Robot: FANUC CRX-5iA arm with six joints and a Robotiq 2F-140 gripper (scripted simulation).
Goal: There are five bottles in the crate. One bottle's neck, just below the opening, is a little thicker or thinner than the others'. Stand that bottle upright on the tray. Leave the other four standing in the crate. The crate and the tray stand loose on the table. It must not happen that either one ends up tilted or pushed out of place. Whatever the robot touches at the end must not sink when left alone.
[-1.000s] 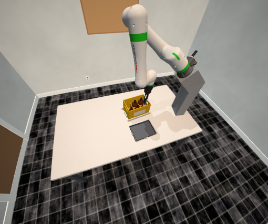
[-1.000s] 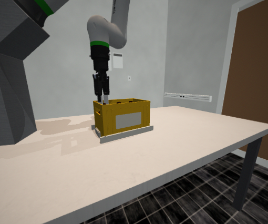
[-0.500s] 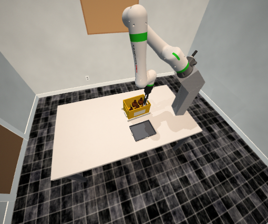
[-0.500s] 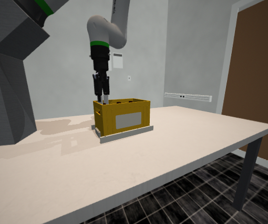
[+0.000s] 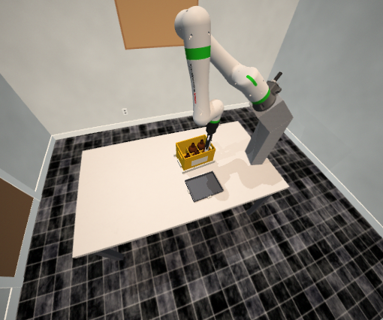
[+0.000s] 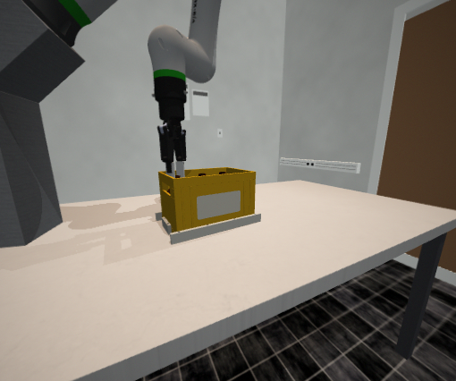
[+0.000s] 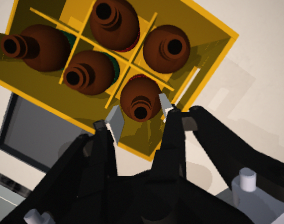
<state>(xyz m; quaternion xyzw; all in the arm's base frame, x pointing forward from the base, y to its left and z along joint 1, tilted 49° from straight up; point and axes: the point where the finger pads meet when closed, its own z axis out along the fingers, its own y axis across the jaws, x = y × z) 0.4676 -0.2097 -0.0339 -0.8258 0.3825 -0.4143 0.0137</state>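
Now: the brown bottle 90 mm below my hand, 90 mm ahead of it and 20 mm to the right of it. The rest, counted from my hand: crate (90 mm below, 80 mm ahead, 60 mm to the right); dark grey tray (190 mm to the left, 190 mm ahead, 160 mm below).
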